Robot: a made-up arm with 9 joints. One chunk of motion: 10 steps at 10 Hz.
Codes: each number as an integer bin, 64 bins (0 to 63) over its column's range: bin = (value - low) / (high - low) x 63, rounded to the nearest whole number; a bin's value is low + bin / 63 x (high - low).
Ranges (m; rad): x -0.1..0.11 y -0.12..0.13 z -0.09..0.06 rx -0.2..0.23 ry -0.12..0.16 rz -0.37..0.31
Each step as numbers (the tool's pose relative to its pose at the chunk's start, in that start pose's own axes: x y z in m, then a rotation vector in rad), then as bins.
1 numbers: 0.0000 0.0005 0.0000 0.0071 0.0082 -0.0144
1 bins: 30 30 38 30 29 33
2 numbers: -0.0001 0.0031 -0.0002 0.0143 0.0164 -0.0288
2 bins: 30 31 38 31 31 32
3 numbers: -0.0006 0.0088 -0.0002 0.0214 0.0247 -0.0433
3 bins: 30 32 38 32 33 30
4 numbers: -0.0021 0.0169 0.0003 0.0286 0.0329 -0.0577
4 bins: 29 34 38 33 34 29
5 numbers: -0.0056 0.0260 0.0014 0.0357 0.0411 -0.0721
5 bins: 28 37 38 35 36 28
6 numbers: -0.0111 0.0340 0.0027 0.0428 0.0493 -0.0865
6 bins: 27 39 39 36 38 26
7 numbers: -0.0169 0.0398 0.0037 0.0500 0.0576 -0.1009
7 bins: 25 40 39 37 40 25
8 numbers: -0.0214 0.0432 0.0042 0.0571 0.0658 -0.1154
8 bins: 24 41 40 38 42 24
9 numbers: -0.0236 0.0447 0.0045 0.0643 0.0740 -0.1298
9 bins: 23 42 40 39 44 22
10 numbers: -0.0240 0.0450 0.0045 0.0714 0.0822 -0.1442
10 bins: 23 42 40 40 45 21
